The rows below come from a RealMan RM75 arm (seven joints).
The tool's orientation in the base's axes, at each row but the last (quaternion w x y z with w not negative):
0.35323 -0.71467 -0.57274 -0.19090
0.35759 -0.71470 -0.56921 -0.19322
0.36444 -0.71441 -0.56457 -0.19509
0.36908 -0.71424 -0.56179 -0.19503
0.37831 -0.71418 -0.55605 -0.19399
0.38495 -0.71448 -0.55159 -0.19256
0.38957 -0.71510 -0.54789 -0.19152
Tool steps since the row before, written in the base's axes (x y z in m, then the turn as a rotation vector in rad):
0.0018 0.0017 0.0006 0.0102 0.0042 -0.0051
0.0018 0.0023 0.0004 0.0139 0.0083 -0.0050
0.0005 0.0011 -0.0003 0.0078 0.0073 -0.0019
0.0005 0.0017 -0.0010 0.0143 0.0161 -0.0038
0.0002 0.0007 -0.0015 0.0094 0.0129 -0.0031
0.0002 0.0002 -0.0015 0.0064 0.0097 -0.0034
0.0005 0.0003 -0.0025 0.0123 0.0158 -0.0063
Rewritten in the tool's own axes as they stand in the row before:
0.0021 0.0014 0.0006 0.0022 0.0108 0.0052
0.0023 0.0014 0.0012 0.0060 0.0139 0.0076
0.0007 0.0005 0.0009 0.0058 0.0073 0.0056
0.0006 0.0006 0.0019 0.0122 0.0132 0.0125
-0.0005 0.0006 0.0015 0.0091 0.0086 0.0104
-0.0009 0.0007 0.0011 0.0059 0.0062 0.0086
-0.0014 0.0013 0.0017 0.0096 0.0121 0.0142

